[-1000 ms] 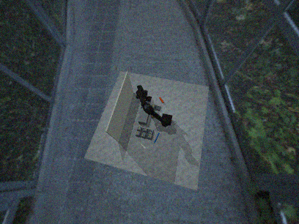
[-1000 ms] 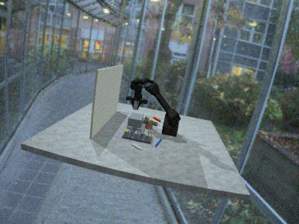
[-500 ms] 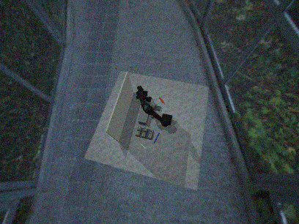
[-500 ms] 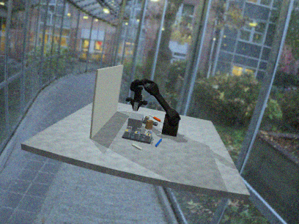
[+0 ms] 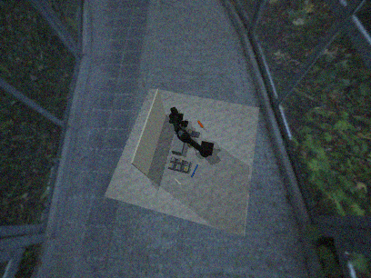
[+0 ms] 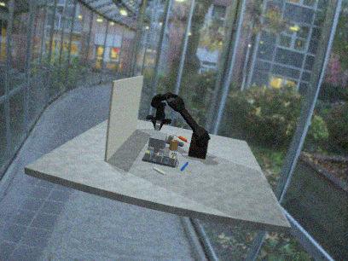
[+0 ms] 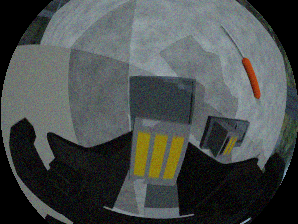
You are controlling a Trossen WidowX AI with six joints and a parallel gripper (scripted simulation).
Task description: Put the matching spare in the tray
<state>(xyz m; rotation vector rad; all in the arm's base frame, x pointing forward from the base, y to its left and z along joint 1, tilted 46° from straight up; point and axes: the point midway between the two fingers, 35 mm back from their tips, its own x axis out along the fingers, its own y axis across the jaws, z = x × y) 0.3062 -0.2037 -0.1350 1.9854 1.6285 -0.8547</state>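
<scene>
My gripper tip is now 1 cm past the grey square tray, 1 cm to the right of it and 7 cm above it. Also, from my gripper tip: tall white panel (22 cm ahead, 19 cm to the left, 15 cm above); then blue pen (20 cm behind, 44 cm to the left, 7 cm below).
</scene>
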